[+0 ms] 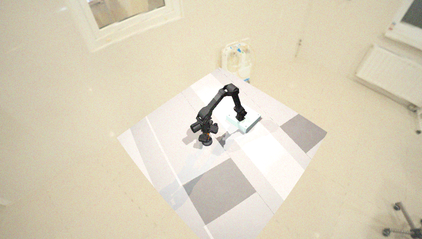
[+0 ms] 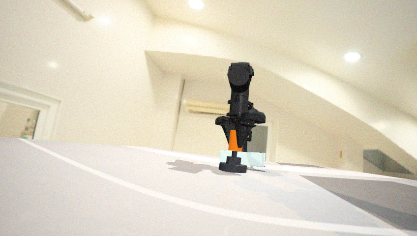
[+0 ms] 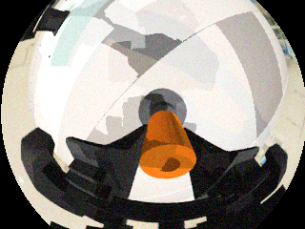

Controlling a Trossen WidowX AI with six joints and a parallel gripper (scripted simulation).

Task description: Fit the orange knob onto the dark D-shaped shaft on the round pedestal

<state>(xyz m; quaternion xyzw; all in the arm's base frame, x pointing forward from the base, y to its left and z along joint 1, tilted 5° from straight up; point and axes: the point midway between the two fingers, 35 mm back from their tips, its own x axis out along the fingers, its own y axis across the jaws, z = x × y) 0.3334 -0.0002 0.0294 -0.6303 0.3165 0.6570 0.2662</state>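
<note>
My gripper tip is now 2 cm below the orange knob. From my gripper tip the other things lie so: pedestal: 4 cm below.
</note>
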